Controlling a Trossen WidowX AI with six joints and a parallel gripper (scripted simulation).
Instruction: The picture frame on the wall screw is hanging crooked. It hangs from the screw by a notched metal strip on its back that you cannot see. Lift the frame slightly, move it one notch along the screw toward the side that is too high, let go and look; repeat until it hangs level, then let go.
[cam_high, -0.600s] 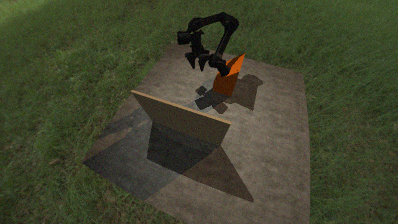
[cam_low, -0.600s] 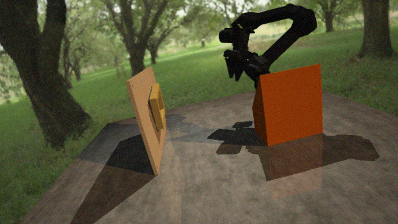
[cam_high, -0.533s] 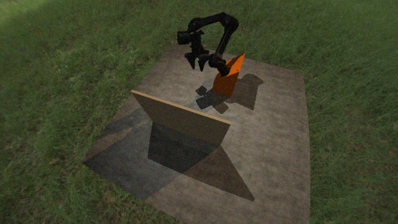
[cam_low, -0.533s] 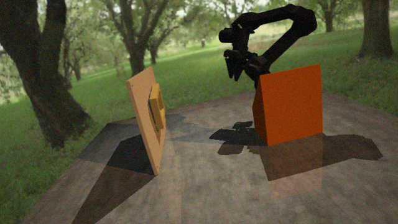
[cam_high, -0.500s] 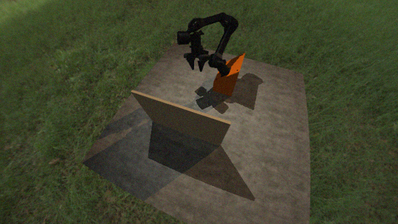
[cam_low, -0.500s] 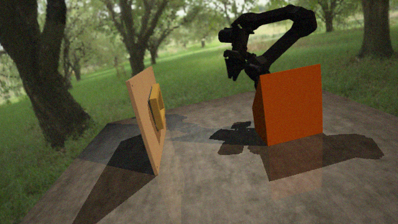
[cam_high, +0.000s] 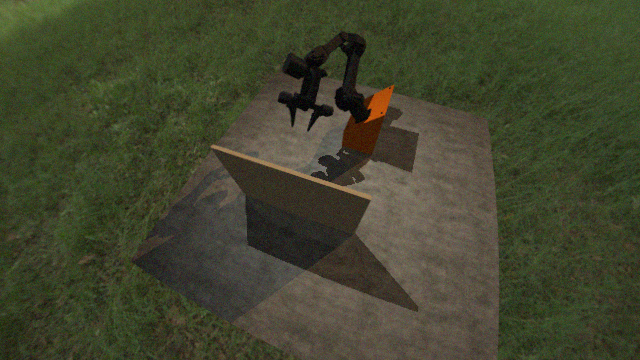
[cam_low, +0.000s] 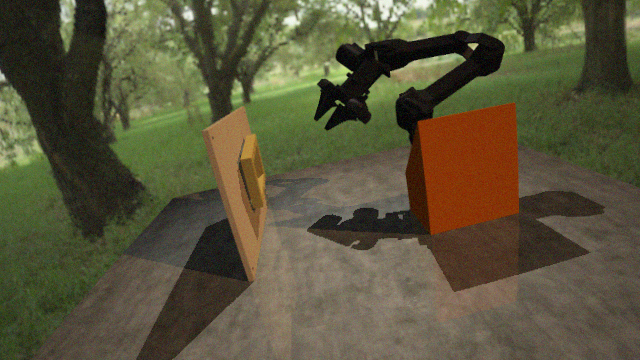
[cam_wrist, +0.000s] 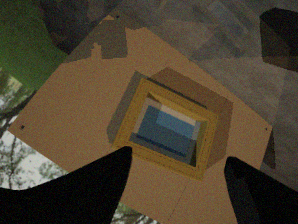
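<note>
My gripper tip is now 190 mm short of the picture frame, 70 mm above it and 40 mm to the right of it. Also, from my gripper tip: wall board 200 mm ahead, 80 mm below, 50 mm to the left.
</note>
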